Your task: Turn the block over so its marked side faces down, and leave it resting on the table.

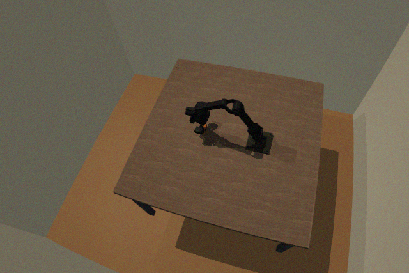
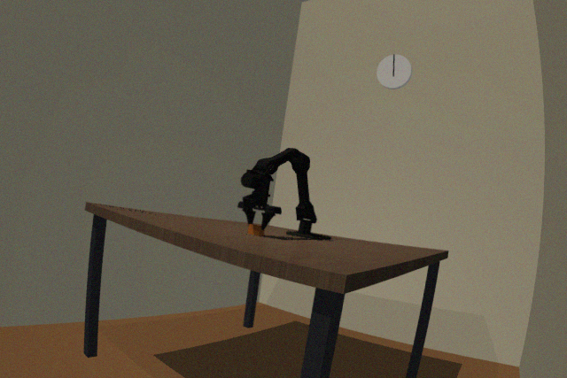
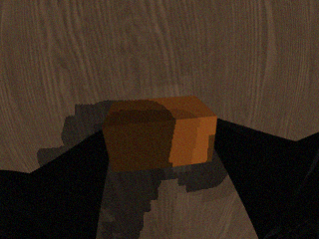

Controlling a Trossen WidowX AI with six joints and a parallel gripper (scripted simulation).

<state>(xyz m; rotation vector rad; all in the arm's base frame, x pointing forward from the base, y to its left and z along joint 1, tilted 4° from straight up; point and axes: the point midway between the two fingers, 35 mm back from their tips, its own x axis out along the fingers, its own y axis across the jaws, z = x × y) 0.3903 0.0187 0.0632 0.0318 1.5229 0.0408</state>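
Now: the orange block 10 mm behind my gripper tip.
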